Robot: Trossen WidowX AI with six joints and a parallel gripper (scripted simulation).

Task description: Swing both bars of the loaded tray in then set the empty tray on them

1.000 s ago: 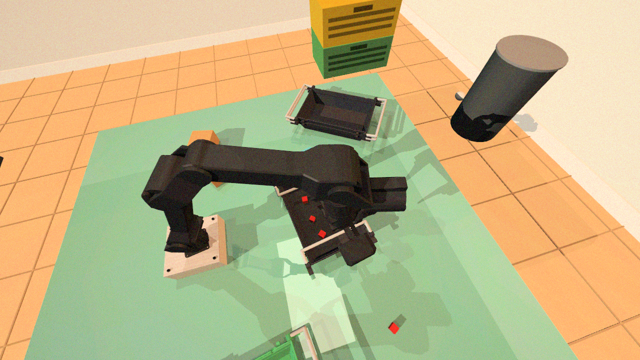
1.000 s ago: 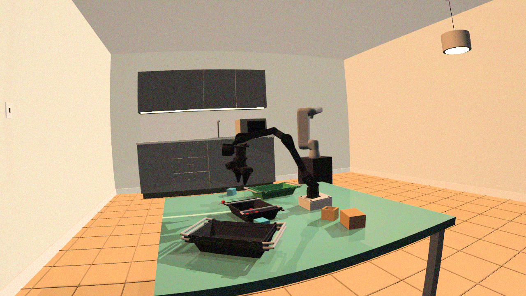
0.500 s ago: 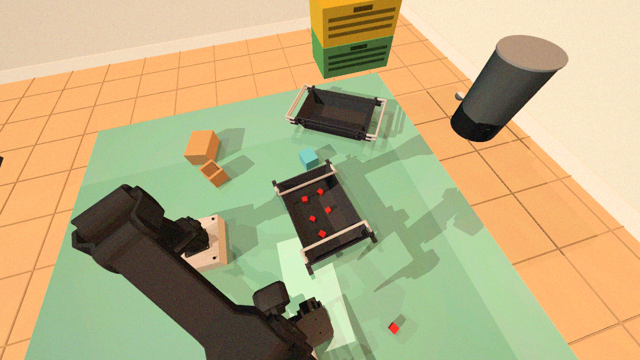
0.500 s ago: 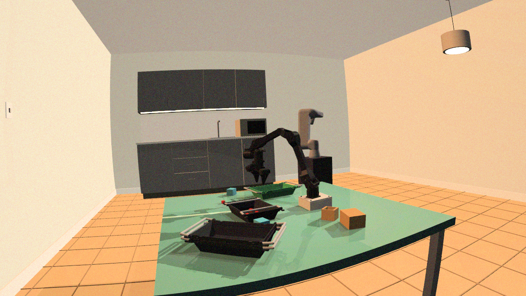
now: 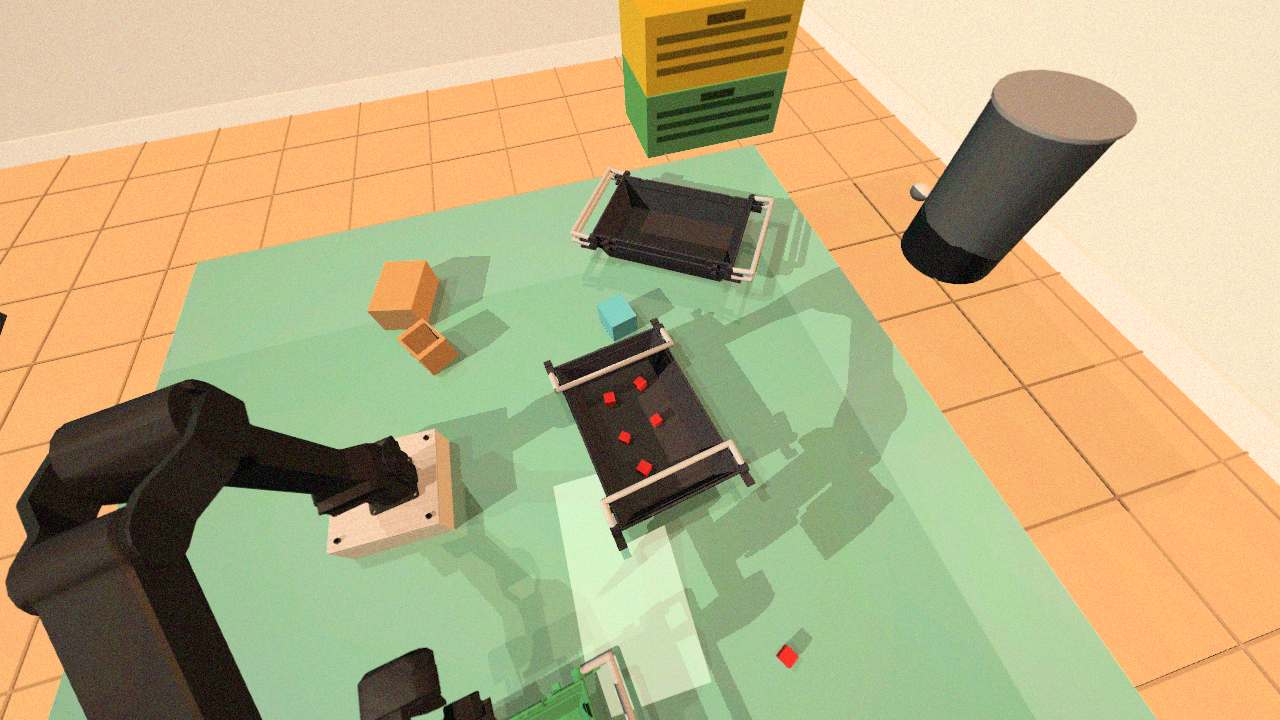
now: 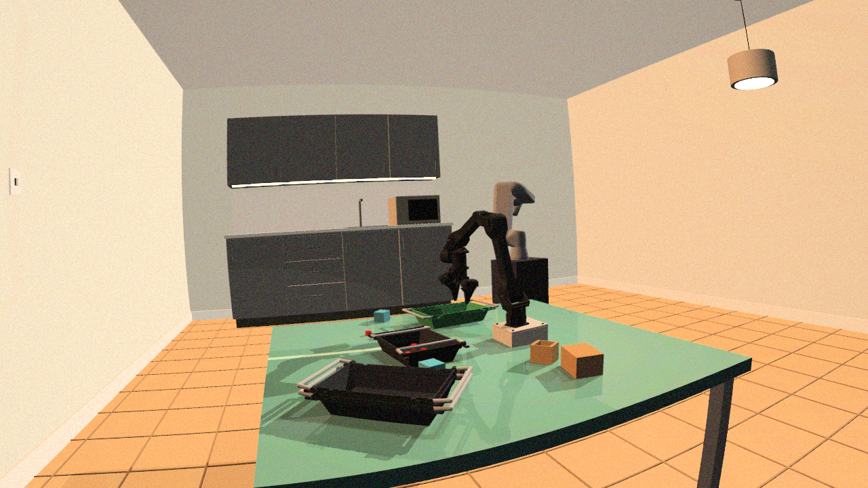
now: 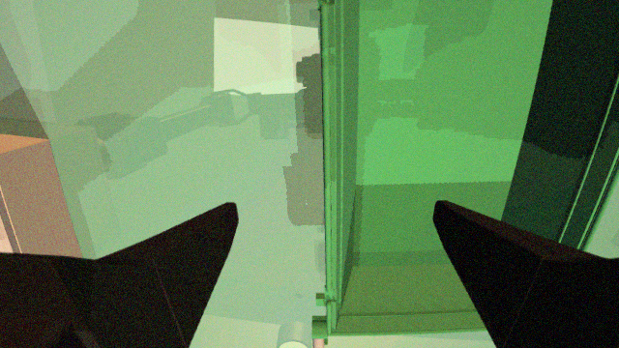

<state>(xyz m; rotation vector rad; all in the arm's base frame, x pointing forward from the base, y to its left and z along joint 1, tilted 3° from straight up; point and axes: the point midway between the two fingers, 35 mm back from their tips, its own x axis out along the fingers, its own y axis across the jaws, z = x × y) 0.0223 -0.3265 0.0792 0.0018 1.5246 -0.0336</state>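
Now: gripper tip 9 cm to the left of the green tray and 5 cm above it.
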